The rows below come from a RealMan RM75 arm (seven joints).
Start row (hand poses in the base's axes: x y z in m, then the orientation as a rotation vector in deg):
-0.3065, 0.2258, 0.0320, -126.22, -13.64, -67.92
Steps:
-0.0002, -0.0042, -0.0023, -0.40, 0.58, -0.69
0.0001, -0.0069, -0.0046, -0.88, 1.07, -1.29
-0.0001, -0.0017, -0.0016, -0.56, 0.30, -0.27
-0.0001, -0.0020, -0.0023, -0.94, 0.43, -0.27
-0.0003, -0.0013, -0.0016, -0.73, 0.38, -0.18
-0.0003, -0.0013, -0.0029, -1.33, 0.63, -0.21
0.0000, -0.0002, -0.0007, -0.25, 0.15, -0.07
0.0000, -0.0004, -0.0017, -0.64, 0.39, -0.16
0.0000, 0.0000, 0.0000, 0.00, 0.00, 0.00
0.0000, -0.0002, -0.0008, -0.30, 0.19, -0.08
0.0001, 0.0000, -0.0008, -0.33, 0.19, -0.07
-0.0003, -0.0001, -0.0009, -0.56, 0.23, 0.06
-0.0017, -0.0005, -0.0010, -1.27, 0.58, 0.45
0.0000, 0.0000, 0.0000, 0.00, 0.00, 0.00
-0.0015, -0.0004, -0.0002, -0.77, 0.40, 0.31
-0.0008, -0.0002, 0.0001, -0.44, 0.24, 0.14
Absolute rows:
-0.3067, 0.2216, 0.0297, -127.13, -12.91, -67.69
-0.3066, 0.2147, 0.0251, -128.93, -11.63, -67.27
-0.3067, 0.2130, 0.0235, -129.67, -11.57, -67.15
-0.3068, 0.2110, 0.0212, -130.81, -11.69, -66.93
-0.3071, 0.2097, 0.0196, -131.71, -11.80, -66.69
-0.3074, 0.2084, 0.0167, -133.28, -12.16, -66.25
-0.3074, 0.2082, 0.0160, -133.60, -12.18, -66.14
-0.3074, 0.2078, 0.0143, -134.42, -12.26, -65.85
-0.3074, 0.2078, 0.0143, -134.42, -12.26, -65.85
-0.3074, 0.2076, 0.0135, -134.81, -12.29, -65.70
-0.3073, 0.2076, 0.0127, -135.22, -12.35, -65.55
-0.3076, 0.2075, 0.0118, -135.81, -12.69, -65.33
-0.3093, 0.2070, 0.0108, -137.05, -13.80, -64.60
-0.3093, 0.2070, 0.0108, -137.05, -13.80, -64.60
-0.3108, 0.2066, 0.0106, -137.81, -14.51, -64.07
-0.3116, 0.2064, 0.0107, -138.26, -14.87, -63.77

